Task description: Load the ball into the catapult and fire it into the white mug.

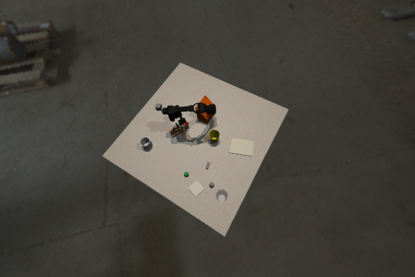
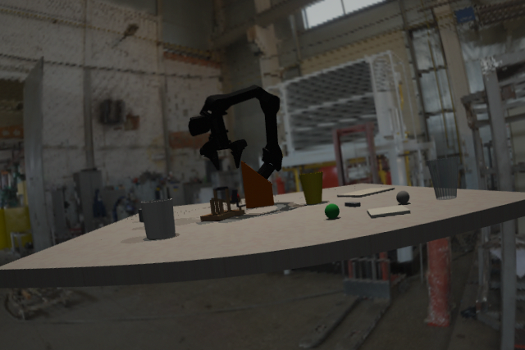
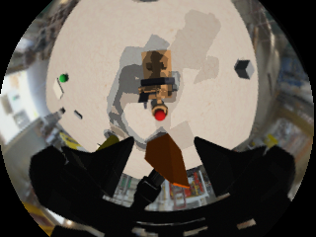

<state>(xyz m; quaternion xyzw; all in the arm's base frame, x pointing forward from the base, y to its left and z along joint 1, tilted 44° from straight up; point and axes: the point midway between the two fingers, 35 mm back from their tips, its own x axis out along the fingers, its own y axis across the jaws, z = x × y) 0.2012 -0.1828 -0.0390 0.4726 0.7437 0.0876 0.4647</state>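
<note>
My gripper tip is now 1 cm past the red ball, 2 cm to the right of it and 11 cm above it. Round my gripper tip: small grey cube (7 cm behind, 35 cm to the right, 15 cm below); yellow cup (32 cm to the left, 14 cm below); wooden catapult (5 cm ahead, 1 cm to the right, 12 cm below).
</note>
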